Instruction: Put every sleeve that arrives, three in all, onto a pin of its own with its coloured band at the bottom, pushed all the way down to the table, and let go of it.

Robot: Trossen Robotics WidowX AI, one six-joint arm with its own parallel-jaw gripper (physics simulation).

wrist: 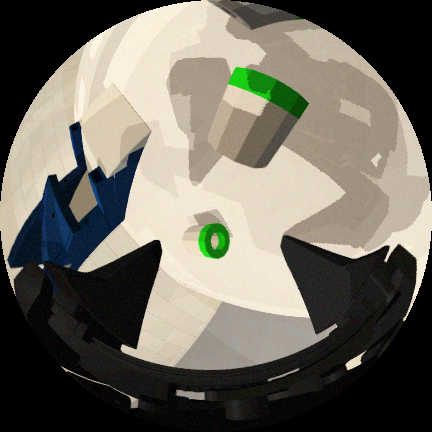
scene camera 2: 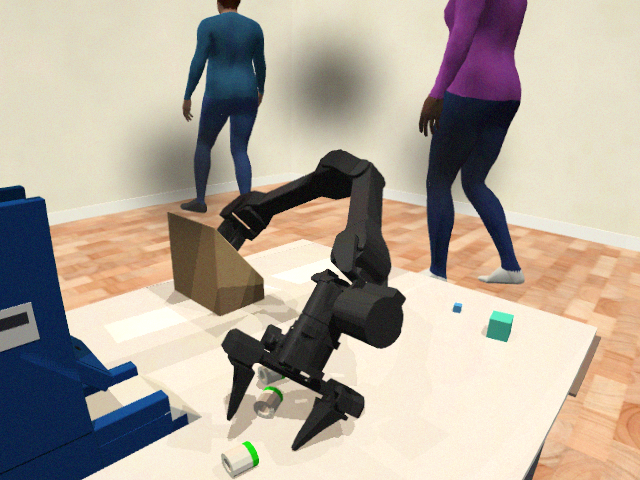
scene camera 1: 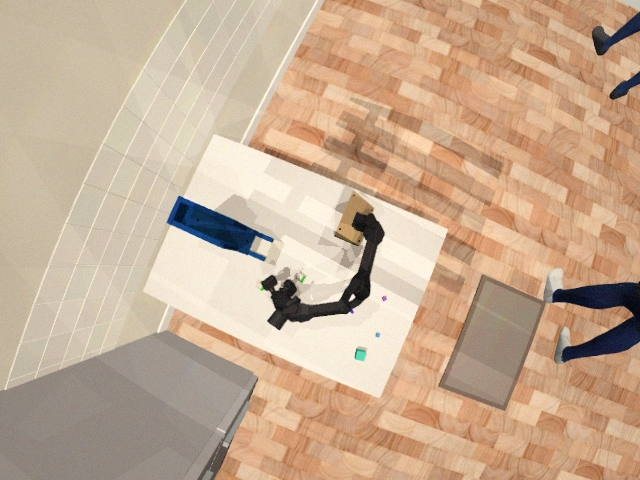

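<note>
Three pale sleeves with green bands lie on their sides on the white table. The nearest sleeve (scene camera 2: 238, 459) (wrist: 204, 242) is beyond the fingertips in the wrist view. The middle sleeve (scene camera 2: 267, 403) (wrist: 250, 125) looks large in the wrist view and lies under the gripper. The third sleeve (scene camera 2: 269, 374) (scene camera 1: 299, 275) is farther behind; a dark part shows at the wrist view's top edge. My gripper (scene camera 1: 278, 285) (scene camera 2: 261, 432) (wrist: 222, 244) is open and empty, tilted, with its fingers spread in front of the middle sleeve. I cannot make out any pin.
A blue chute (scene camera 1: 222, 235) (scene camera 2: 46, 289) (wrist: 112, 195) stands at the left, its low end towards the sleeves. A brown wedge-shaped block (scene camera 1: 346, 224) (scene camera 2: 196, 268) stands near the arm's base. A teal cube (scene camera 1: 360, 354) (scene camera 2: 499, 326) and a small blue cube (scene camera 1: 377, 334) (scene camera 2: 457, 307) are at the right.
</note>
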